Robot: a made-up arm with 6 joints.
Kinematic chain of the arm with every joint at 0, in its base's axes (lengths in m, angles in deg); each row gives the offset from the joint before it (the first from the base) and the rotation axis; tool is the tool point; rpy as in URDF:
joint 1: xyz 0 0 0.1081 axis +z
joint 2: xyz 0 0 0 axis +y
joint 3: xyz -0.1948 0 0.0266 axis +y
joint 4: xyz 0.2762 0 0.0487 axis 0.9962 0 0.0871
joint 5: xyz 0 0 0 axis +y
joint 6: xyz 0.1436 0 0.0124 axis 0.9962 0 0.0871
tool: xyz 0 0 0 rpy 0 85 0
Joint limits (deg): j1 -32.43..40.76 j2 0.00..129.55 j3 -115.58..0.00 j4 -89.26..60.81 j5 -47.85..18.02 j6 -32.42..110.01
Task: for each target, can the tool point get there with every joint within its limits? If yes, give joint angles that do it. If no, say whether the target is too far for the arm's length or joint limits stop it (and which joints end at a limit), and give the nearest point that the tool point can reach.
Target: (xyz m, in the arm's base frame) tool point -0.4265 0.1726 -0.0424
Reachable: no: joint limits stop it (at a limit: joint 1, joint 2, joint 3, joint 4, joint 5) | nearest point -0.1057 0.0498 -0.0832 | short by 0.346 m
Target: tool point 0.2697 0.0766 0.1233
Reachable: yes | joints 17.50 44.69 -13.82 18.91 -10.00 -9.61
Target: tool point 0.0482 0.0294 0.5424
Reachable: yes | joints -12.23 15.66 -63.97 -74.33 -16.36 57.46
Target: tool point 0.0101 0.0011 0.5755
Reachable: yes | joints -8.00 19.20 -78.42 5.42 10.63 48.43
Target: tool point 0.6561 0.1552 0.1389
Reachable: no: too far | nearest point 0.5463 0.1292 0.1607 | short by 0.115 m
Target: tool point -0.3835 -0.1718 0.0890
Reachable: no: joint limits stop it (at a limit: joint 2, joint 3, joint 5) | nearest point -0.4555 -0.2041 0.3919 | short by 0.313 m
